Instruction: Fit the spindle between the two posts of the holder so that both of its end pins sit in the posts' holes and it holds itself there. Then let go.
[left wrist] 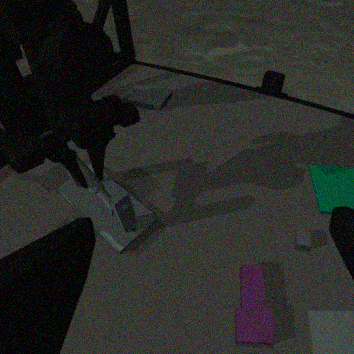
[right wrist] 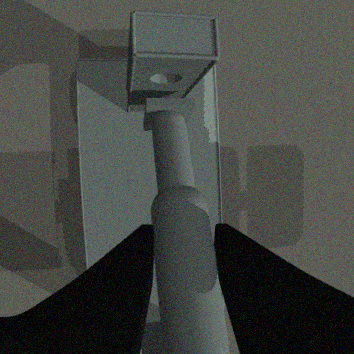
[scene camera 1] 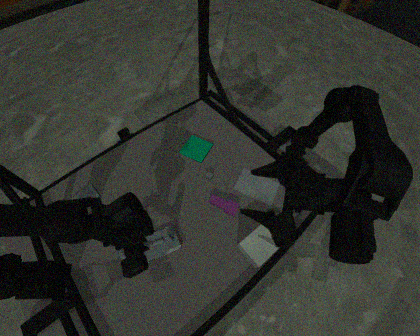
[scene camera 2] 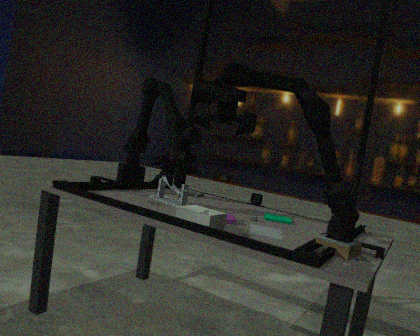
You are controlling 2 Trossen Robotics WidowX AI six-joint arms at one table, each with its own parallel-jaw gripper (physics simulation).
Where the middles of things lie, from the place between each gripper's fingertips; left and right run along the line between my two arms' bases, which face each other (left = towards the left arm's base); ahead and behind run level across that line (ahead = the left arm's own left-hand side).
Labels:
I see my left gripper 80 mm past the purple piece [left wrist: 252, 320], 30 mm to the right of it and 280 mm above it. From my left hand the other things lie so: pale flat sheet [scene camera 1: 263, 189] (80 mm behind, 170 mm to the left, 290 mm below); then pale grey base plate [right wrist: 117, 179] (70 mm behind, 260 mm to the right, 290 mm below).
Right now the pale grey base plate is 60 mm below my right hand. Also, from my right hand: purple piece: 10 mm behind, 280 mm to the left, 60 mm below; then pale flat sheet: 10 mm behind, 430 mm to the left, 60 mm below.

